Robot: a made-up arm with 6 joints.
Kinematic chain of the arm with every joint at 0, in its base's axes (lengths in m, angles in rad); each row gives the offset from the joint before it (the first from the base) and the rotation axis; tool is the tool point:
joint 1: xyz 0 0 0.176 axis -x
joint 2: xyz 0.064 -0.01 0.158 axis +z
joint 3: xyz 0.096 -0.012 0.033 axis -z
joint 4: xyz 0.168 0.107 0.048 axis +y
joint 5: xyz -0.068 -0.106 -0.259 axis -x
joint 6: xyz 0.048 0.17 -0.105 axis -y
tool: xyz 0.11 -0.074 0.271
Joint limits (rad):
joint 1: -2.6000..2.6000
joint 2: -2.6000..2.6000
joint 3: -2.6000..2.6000
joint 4: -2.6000..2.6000
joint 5: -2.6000..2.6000
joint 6: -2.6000..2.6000
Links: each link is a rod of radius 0.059 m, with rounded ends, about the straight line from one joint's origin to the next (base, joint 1, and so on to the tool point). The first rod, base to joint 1, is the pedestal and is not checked.
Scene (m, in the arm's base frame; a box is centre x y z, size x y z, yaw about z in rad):
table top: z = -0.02
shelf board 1: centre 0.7 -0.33 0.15 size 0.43 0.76 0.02 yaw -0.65
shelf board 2: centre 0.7 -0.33 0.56 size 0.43 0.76 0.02 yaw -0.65
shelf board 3: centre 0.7 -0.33 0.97 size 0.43 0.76 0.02 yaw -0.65
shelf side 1: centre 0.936 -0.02 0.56 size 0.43 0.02 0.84 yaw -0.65
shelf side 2: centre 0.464 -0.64 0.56 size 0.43 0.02 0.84 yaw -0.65
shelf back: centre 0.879 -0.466 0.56 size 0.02 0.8 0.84 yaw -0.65
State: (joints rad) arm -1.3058 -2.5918 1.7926 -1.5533 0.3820 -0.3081
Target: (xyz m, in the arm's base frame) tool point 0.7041 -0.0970 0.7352
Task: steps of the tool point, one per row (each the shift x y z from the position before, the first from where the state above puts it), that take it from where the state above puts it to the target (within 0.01 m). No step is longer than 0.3 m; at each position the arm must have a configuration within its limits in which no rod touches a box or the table.
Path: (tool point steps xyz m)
1: -0.0568 0.0422 -0.0820
2: 0.0046 -0.0054 -0.0679
3: 0.0438 -0.0323 -0.0277
4: 0.0659 -0.0399 0.0191
5: 0.0838 -0.0305 0.0666
6: 0.1083 0.0036 0.1091
7: 0.1406 0.0714 0.1272
8: 0.1700 0.1613 0.0909
9: 0.1789 0.2334 -0.0153
10: 0.1252 -0.1047 0.0101
11: 0.1057 -0.0709 -0.0101

